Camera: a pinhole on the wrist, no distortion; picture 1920 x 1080 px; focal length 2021.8 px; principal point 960.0 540.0 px. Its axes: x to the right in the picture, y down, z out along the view. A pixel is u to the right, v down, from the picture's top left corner.
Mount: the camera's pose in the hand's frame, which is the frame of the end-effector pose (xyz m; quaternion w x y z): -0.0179 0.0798 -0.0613 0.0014 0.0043 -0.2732 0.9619
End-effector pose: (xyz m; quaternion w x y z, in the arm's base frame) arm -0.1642 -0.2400 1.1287 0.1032 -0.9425 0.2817 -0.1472
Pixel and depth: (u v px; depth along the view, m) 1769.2 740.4 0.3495
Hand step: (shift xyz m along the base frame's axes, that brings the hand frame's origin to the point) 0.0163 0.2210 -0.2020
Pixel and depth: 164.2 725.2 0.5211
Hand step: 0.3890 0.1250 -0.2251
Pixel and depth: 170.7 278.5 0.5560
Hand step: 0.3885 0.0597 -0.3319
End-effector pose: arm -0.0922 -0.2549 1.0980 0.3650 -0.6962 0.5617 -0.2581
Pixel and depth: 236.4 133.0 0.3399
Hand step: 0.2514 -0.0420 -0.1306
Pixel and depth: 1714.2 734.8 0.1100
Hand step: -0.0006 0.0610 -0.0237
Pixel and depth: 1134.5 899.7 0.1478
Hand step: 0.0441 0.0420 -0.0128
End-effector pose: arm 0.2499 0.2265 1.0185 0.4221 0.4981 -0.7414 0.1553
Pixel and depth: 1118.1 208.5 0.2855
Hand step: -0.0652 -0.1252 -0.1582
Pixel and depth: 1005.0 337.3 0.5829
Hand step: -0.0616 -0.3675 -0.3312
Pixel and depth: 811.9 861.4 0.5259
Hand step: 0.0683 -0.3591 -0.2356
